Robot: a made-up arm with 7 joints.
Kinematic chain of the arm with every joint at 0, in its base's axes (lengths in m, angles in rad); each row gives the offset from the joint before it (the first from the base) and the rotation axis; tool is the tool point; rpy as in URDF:
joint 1: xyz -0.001 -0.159 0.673 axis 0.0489 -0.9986 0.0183
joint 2: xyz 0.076 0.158 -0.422 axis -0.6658 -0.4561 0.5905
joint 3: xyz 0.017 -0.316 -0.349 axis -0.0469 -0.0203 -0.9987
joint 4: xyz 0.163 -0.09 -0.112 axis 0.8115 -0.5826 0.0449
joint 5: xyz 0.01 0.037 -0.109 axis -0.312 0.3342 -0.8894
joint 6: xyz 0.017 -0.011 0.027 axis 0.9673 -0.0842 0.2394
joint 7: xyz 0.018 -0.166 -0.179 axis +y
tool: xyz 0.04 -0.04 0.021 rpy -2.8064 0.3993 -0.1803
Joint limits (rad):
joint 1: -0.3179..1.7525
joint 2: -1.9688..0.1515
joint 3: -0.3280..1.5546
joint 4: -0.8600..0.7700
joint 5: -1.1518..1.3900
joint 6: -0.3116..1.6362
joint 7: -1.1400..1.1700
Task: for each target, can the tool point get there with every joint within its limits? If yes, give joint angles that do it. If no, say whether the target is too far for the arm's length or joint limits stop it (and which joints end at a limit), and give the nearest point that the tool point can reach.
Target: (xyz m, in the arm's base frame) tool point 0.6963 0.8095 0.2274
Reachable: yes | joints 1.4192 -1.7615 0.9145 -0.6931 -0.9006 0.9529 0.3378
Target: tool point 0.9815 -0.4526 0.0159
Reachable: yes | joints 0.9987 -0.1741 0.3493 0.0428 0.7031 0.1970 -0.3033
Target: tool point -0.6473 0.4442 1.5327
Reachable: no: joint limits stop it (at a limit: joint 1, joint 2, joint 3, joint 4, joint 6, joint 7) | nearest point -0.4758 0.5740 0.6079 | short by 0.949 m
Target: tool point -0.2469 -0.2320 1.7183
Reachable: no: joint limits stop it (at a limit: joint 1, joint 2, joint 4, joint 5, joint 6) | nearest point 0.7128 -0.2922 1.4522 | short by 0.998 m
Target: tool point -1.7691 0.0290 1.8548
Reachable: no: too far | nearest point -0.6964 0.5119 0.4499 | short by 1.832 m
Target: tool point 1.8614 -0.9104 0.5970
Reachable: no: too far | nearest point 1.2752 -0.5598 0.6186 | short by 0.683 m
